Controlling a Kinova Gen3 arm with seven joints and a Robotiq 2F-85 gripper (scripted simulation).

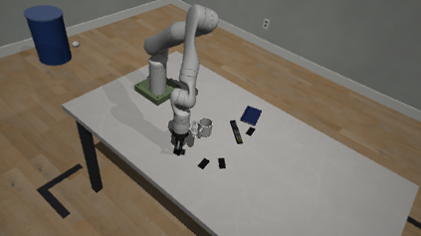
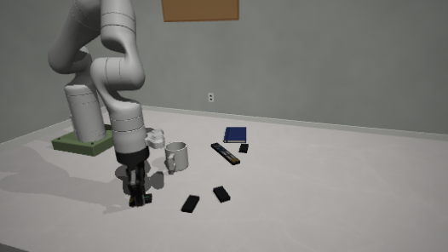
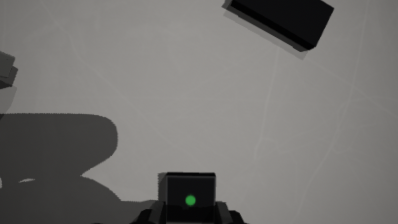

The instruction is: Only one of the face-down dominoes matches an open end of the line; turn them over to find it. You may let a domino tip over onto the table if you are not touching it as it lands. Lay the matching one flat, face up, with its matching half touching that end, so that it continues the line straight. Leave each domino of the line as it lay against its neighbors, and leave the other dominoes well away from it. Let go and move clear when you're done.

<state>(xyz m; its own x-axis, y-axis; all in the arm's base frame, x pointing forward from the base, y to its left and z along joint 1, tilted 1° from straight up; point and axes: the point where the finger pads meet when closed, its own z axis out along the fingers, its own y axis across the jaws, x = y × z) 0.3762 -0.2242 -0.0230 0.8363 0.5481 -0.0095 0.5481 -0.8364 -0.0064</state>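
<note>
The domino lies 10 mm below my hand. Round my hand: blue book 100 mm ahead, 470 mm to the left, 10 mm below; then white mug 180 mm to the left, 10 mm above.
</note>
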